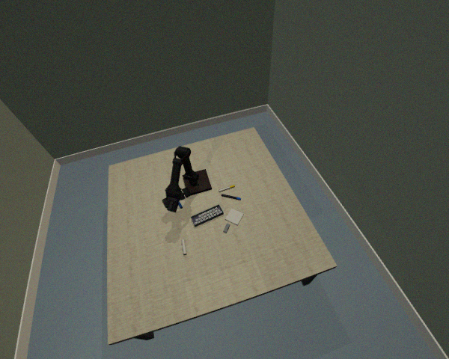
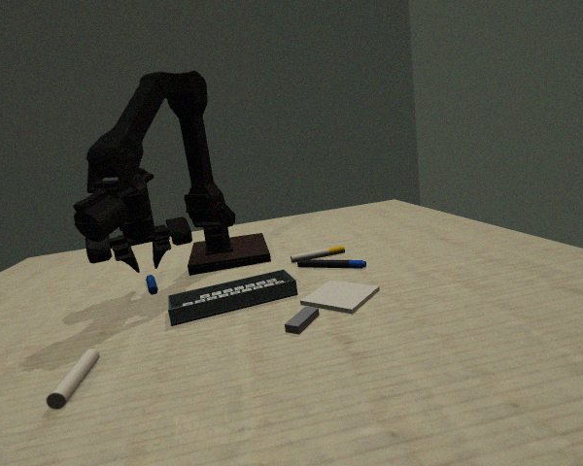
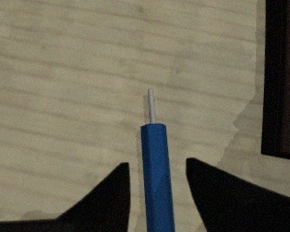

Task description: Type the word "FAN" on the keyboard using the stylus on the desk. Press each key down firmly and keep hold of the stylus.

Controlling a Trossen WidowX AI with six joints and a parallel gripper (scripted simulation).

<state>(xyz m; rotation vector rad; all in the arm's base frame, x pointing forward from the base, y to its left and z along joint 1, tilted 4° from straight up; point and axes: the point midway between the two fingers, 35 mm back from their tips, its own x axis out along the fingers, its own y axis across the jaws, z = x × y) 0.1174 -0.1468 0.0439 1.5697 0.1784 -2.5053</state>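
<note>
Right now my gripper tip is 30 mm above the blue stylus and 20 mm past it. Also, from my gripper tip: yellow-capped marker 370 mm to the left, 30 mm below, 30 mm ahead; then white cylinder 350 mm ahead, 40 mm to the right, 30 mm below; then stylus tip 50 mm behind, 30 mm below, 10 mm to the right.
</note>
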